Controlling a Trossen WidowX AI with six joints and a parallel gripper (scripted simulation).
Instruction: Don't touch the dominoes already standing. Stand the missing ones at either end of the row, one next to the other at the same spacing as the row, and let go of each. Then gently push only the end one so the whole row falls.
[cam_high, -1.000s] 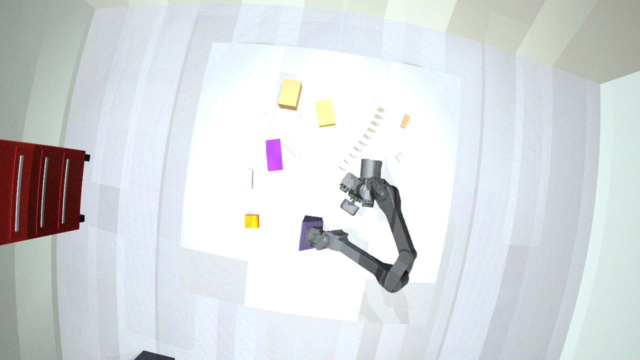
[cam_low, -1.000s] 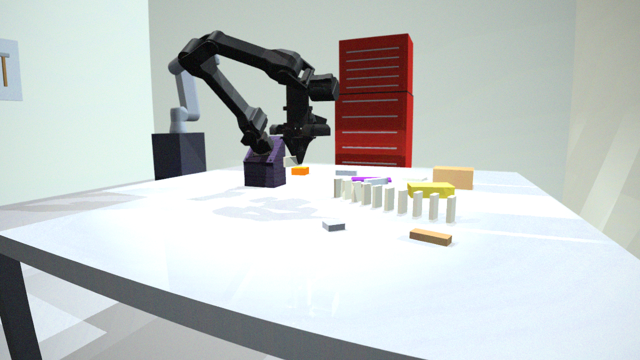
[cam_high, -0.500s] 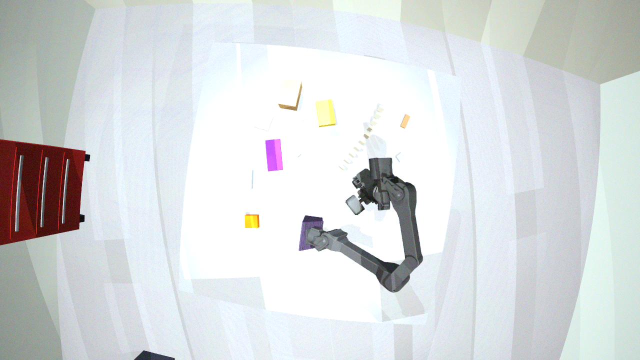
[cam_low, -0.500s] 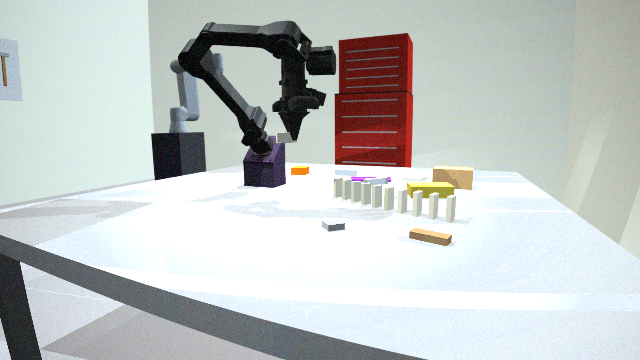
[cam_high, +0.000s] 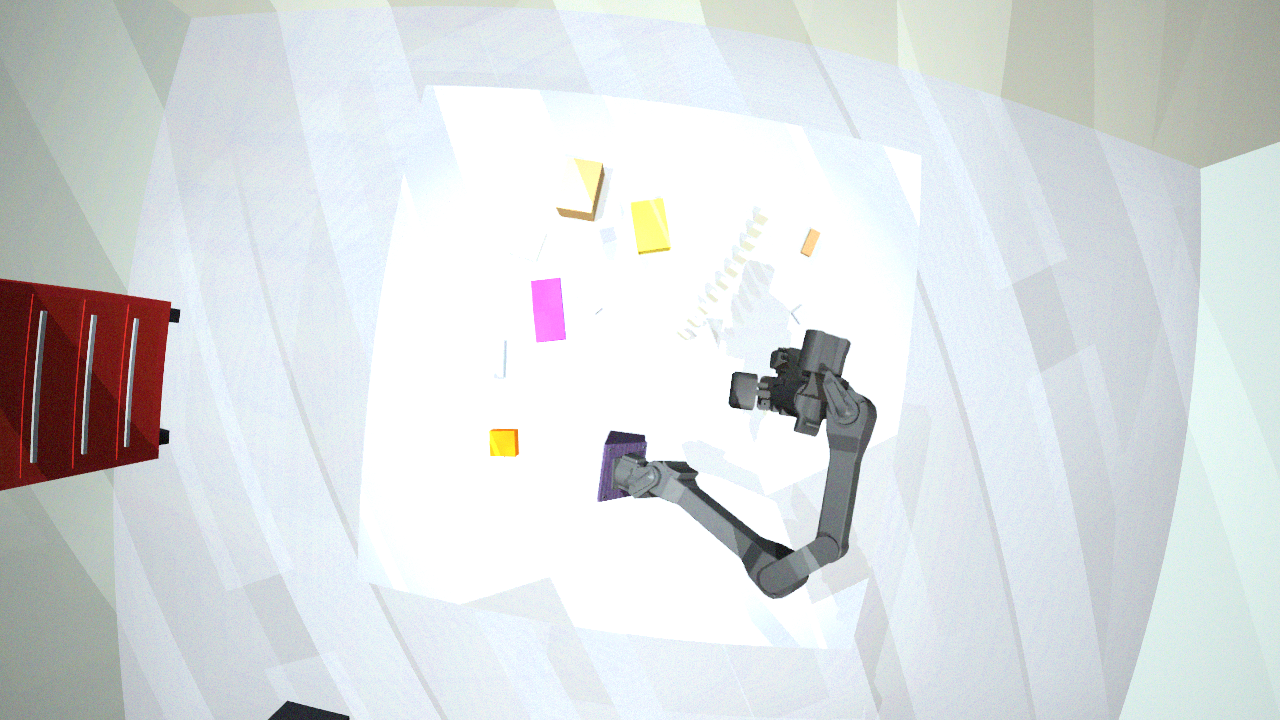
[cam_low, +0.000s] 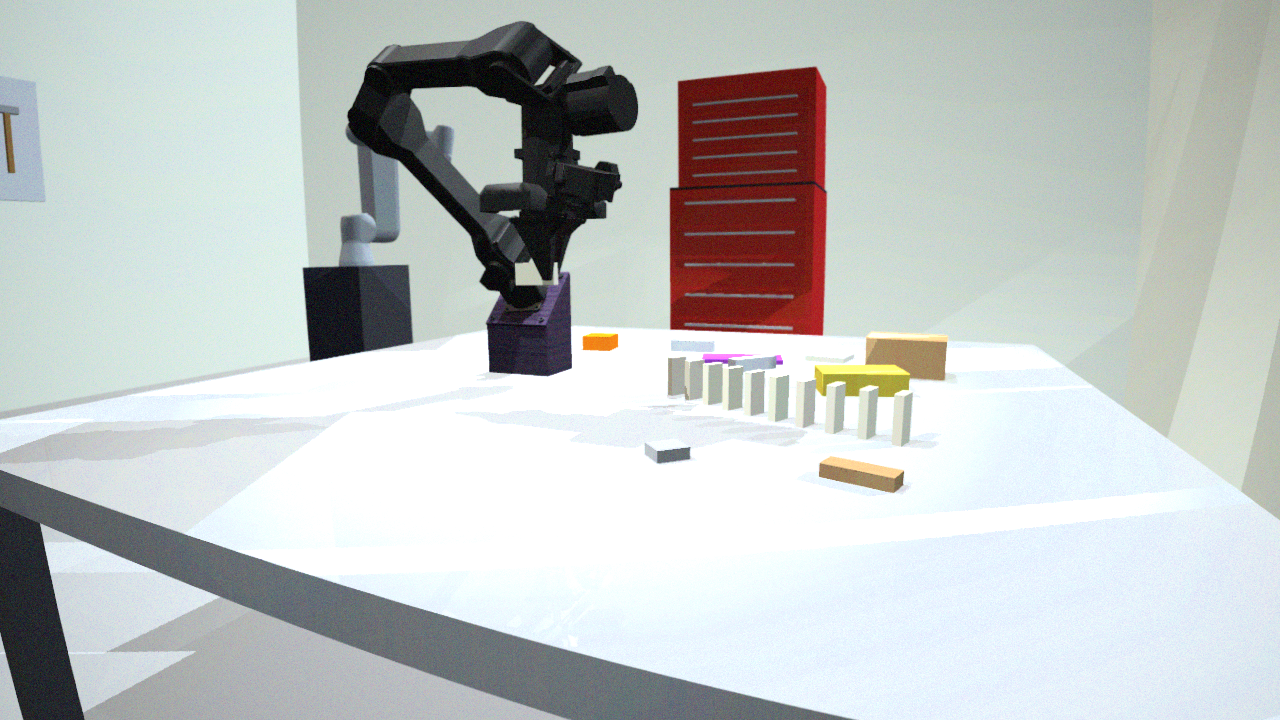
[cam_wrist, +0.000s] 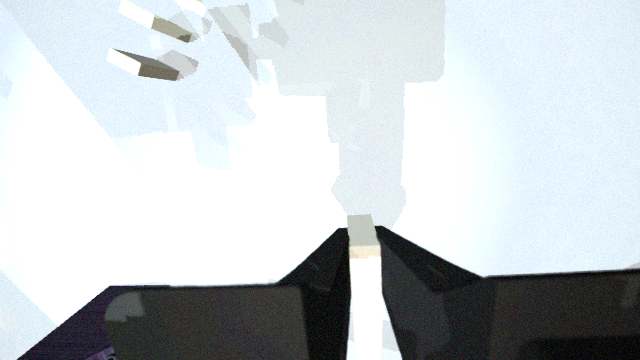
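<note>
Right now the grey block is 17 cm ahead of my gripper tip, 15 cm below it and 11 cm to the right of it. The rest, counted from my gripper tip: yellow block: 34 cm ahead, 25 cm to the left, 14 cm below; then magenta slab: 46 cm to the left, 16 cm below, 14 cm ahead; then brown block: 35 cm ahead, 15 cm below, 13 cm to the right.
</note>
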